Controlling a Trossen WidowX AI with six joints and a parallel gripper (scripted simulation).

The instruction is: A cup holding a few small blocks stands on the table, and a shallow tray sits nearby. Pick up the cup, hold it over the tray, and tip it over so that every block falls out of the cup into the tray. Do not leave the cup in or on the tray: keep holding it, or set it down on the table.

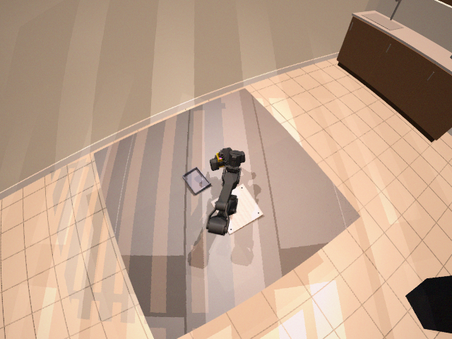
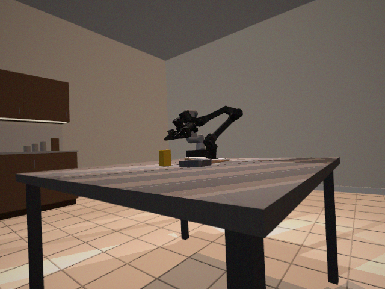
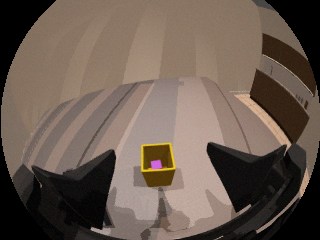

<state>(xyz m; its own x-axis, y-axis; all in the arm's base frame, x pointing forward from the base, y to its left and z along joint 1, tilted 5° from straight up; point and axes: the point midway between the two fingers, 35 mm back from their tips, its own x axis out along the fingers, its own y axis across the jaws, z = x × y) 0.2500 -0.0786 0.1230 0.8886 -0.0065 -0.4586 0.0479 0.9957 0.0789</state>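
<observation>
The purple block is 11 cm below my gripper tip, 4 cm ahead of it and 1 cm to the left of it. From my gripper tip the other things lie so: red block: 12 cm below, 3 cm ahead; then orange block: 14 cm below, 3 cm ahead; then yellow square cup: 13 cm below, 3 cm ahead.
</observation>
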